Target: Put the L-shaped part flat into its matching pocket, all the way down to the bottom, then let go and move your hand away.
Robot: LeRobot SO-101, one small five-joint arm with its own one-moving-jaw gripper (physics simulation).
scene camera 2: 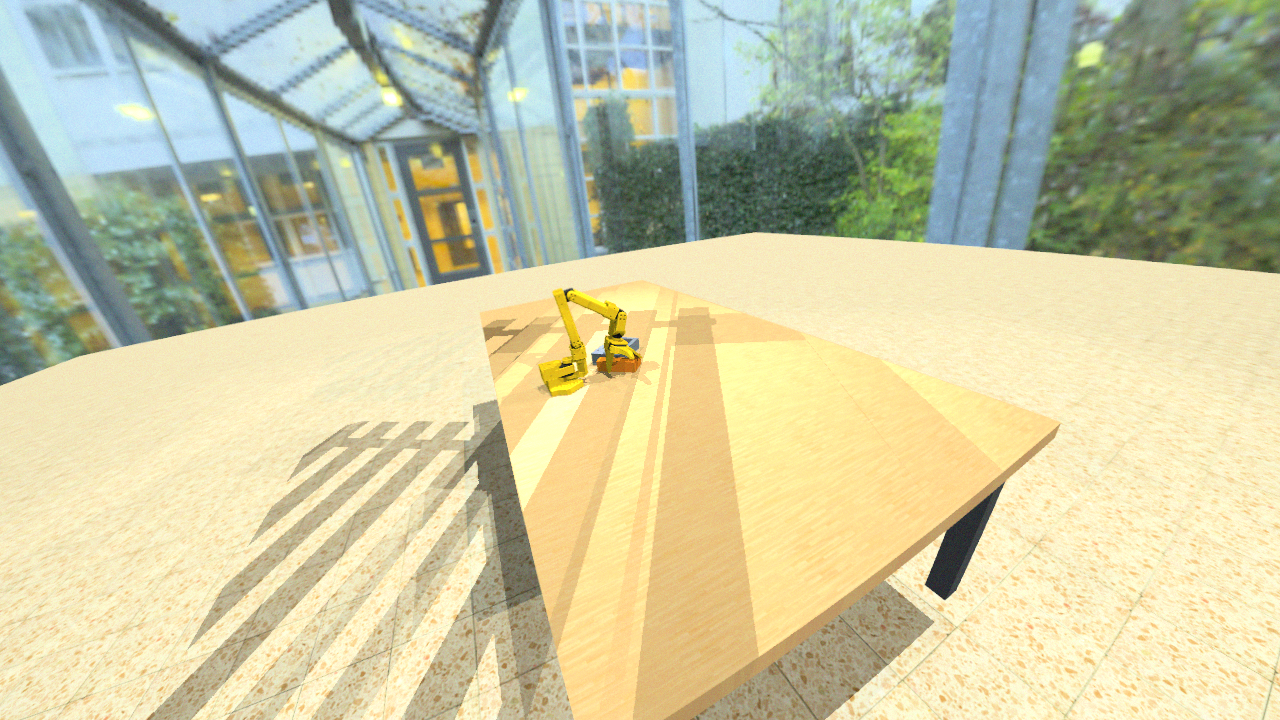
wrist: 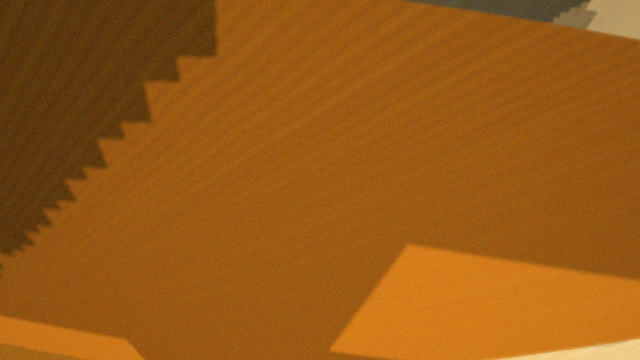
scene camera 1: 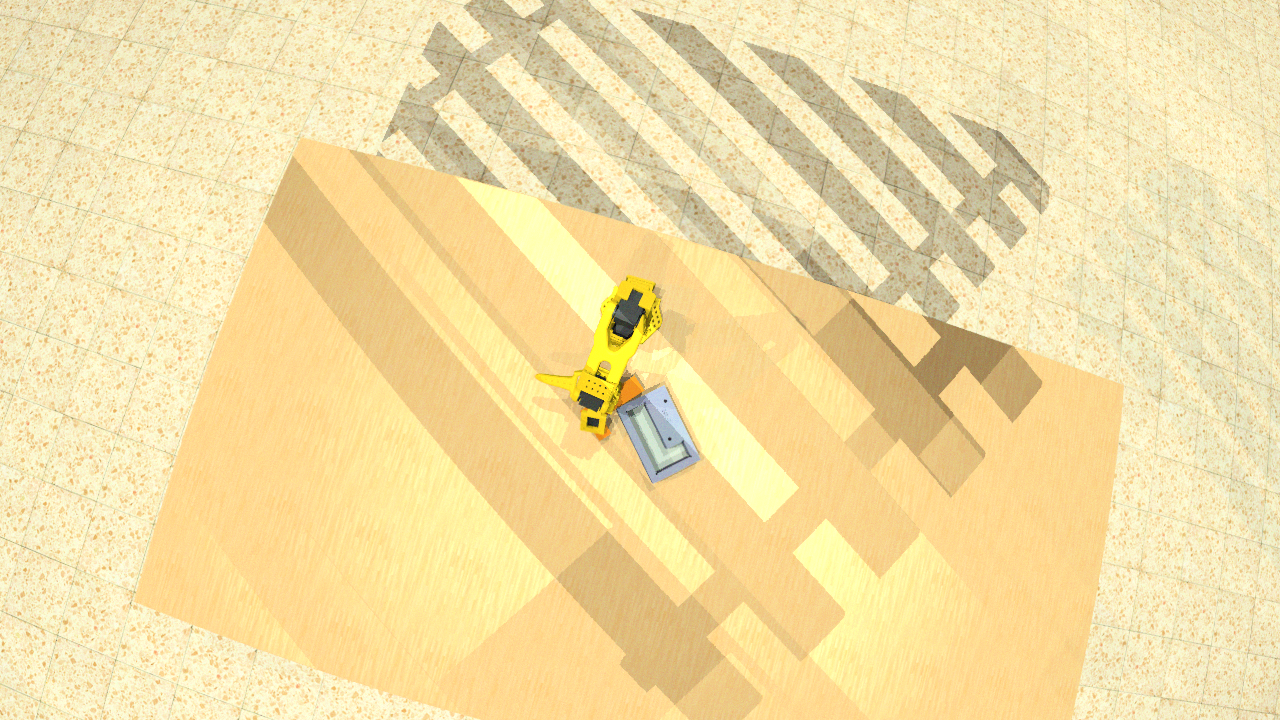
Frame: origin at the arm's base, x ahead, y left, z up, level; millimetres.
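Where they show: hand at its tool point: (scene camera 2: 609, 371); arm's base at its link origin: (scene camera 2: 571, 384).
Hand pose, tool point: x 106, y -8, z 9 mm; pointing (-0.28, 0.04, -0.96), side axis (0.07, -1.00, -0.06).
Each offset is from my tool point to the top centre of the thing. Level surfaces: height alone.
The orange L-shaped part {dx +41, dy +28, dz +21 mm} (scene camera 1: 631, 389) (scene camera 2: 631, 366) (wrist: 320, 165) is beside the grey pocket block {dx +65, dy +107, dz +28 mm} (scene camera 1: 665, 414) (scene camera 2: 631, 342), outside its pocket. In scene camera 1 it is partly hidden under my gripper (scene camera 1: 565, 401) (scene camera 2: 624, 365); a second orange bit shows near the wrist's lower end. In the wrist view the part's surface fills most of the picture, very close. My gripper is open, with the moving jaw swung out to the left in scene camera 1 and nothing held. No jaw shows in the wrist view. The fixed jaw's tip is hidden in scene camera 1.
The wooden table top {dz -9 mm} (scene camera 1: 375, 501) (scene camera 2: 832, 429) carries the arm, the block and the part. The block stands right next to the part, on the right in scene camera 1, and its L-shaped pocket shows. Striped shadows cross the table.
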